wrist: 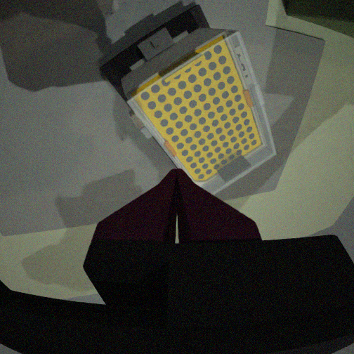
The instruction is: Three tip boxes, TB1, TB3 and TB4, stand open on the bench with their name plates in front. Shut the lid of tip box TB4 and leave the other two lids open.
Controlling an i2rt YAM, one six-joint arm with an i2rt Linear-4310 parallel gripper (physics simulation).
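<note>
A tip box (200, 110) with a yellow perforated rack is in the upper middle of the wrist view, turned at an angle. Its clear lid (265, 132) lies over the rack, which shows through it in paler colour. The lid looks down or nearly down; whether it sits fully flush cannot be told. No name plate can be read, so which box this is cannot be told. My gripper (176, 177) is shut and empty, its dark red fingertips close to the lid's lower left corner in the view. The other two boxes cannot be identified in this view.
A dark stand-like part with a grey block (155, 43) adjoins the box at its upper left. A dark green object (322, 15) with a pale edge shows at the upper right corner. Broad shadows fall on the grey surface at the left.
</note>
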